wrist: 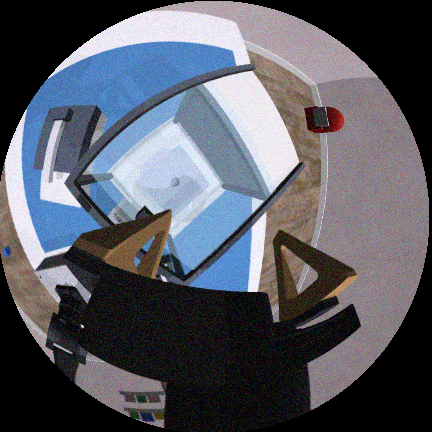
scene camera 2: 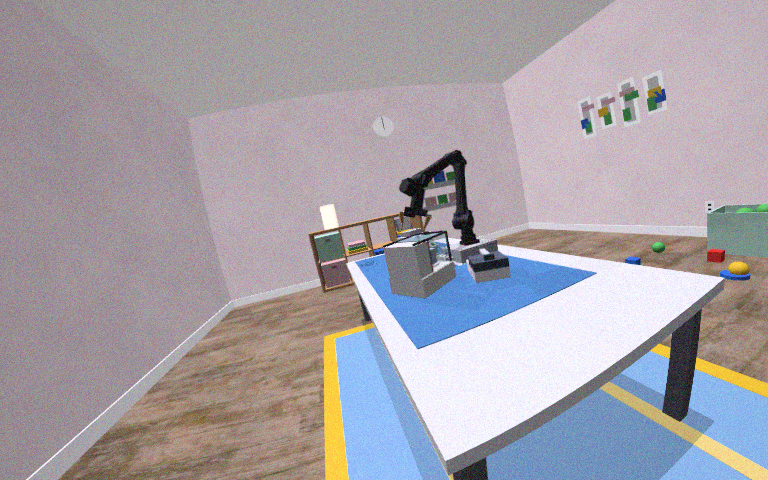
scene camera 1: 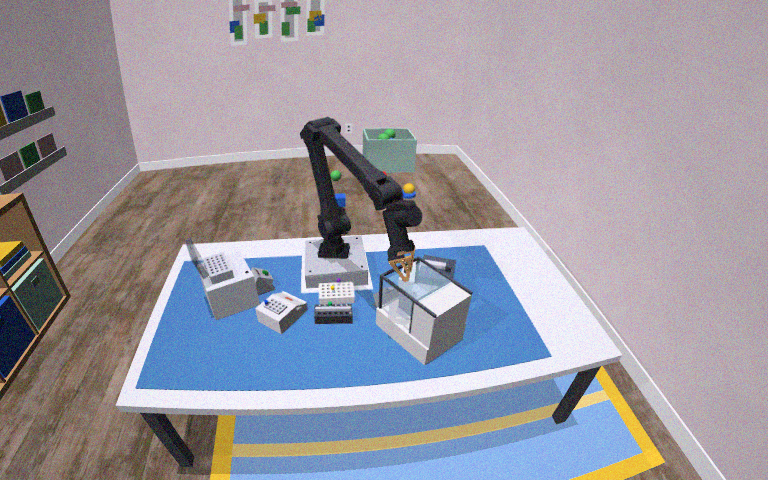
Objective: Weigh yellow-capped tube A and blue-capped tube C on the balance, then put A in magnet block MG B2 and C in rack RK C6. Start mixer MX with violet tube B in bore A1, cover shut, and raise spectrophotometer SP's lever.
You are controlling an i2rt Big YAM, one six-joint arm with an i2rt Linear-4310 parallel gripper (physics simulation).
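Places are measured from the arm's base along level axes (x right, y up, z back), in metres.
Pixels of known places: gripper, fingertip midpoint: [wrist: 227, 226] [scene camera 2: 412, 231] [scene camera 1: 407, 276]; arm's base at its link origin: [wrist: 73, 299] [scene camera 2: 469, 243] [scene camera 1: 334, 251].
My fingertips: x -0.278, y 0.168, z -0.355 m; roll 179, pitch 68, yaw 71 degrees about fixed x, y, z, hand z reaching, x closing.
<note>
For each thing: its top centre in the pictures, then the offset to it from my fingertips. "spot": a spot on its surface instead.
- balance at its top centre: [wrist: 184, 191] [scene camera 1: 416, 273] [scene camera 2: 421, 233] dz +0.034, dx -0.027, dy -0.013 m
- Yellow-capped tube A at its top centre: [scene camera 1: 333, 286] dz +0.152, dx +0.252, dy -0.180 m
- violet tube B at its top centre: [scene camera 1: 338, 279] dz +0.195, dx +0.239, dy -0.180 m
- white rack at its top centre: [scene camera 1: 336, 290] dz +0.164, dx +0.244, dy -0.205 m
- Blue-capped tube C at its top centre: [scene camera 1: 266, 301] dz +0.008, dx +0.463, dy -0.148 m
- low white device at its top centre: [scene camera 1: 280, 301] dz +0.035, dx +0.421, dy -0.165 m
- dark block at its top centre: [wrist: 165, 284] [scene camera 1: 332, 307] dz +0.048, dx +0.239, dy -0.187 m
- multi-bore device at a spot on its surface: [scene camera 1: 232, 297] spot: dz +0.022, dx +0.598, dy -0.160 m
- dark-topped device with a pale bar, top centre: [wrist: 47, 154] [scene camera 1: 429, 261] [scene camera 2: 484, 250] dz +0.277, dx -0.093, dy -0.133 m
- green cap at its top centre: [scene camera 1: 330, 302] dz +0.062, dx +0.251, dy -0.179 m
- small grey device at a spot on its surface: [scene camera 1: 263, 281] spot: dz +0.150, dx +0.519, dy -0.180 m
My gripper [scene camera 1: 404, 273] [wrist: 227, 226] is open and empty above the balance [scene camera 1: 447, 331] [scene camera 2: 404, 271] [wrist: 270, 135]. In the wrist view its left fingertip overlaps a small dark piece at the balance's near side; contact cannot be told. Through the glass the pan shows no tube. Yellow-capped tube A [scene camera 1: 332, 287] and violet tube B [scene camera 1: 338, 280] are at the white rack [scene camera 1: 345, 298]. Blue-capped tube C [scene camera 1: 266, 302] is in a low white device [scene camera 1: 281, 320]. The dark block [scene camera 1: 333, 318] is in front of the rack. A multi-bore device [scene camera 1: 232, 297] has its clear cover raised.
A dark-topped device with a pale bar [scene camera 1: 447, 264] [scene camera 2: 488, 267] [wrist: 70, 145] is behind the balance. A green cap [scene camera 1: 330, 304] shows at the dark block. A small grey device [scene camera 1: 263, 281] is beside the raised-cover device. The robot base [scene camera 1: 334, 271] is behind the rack.
</note>
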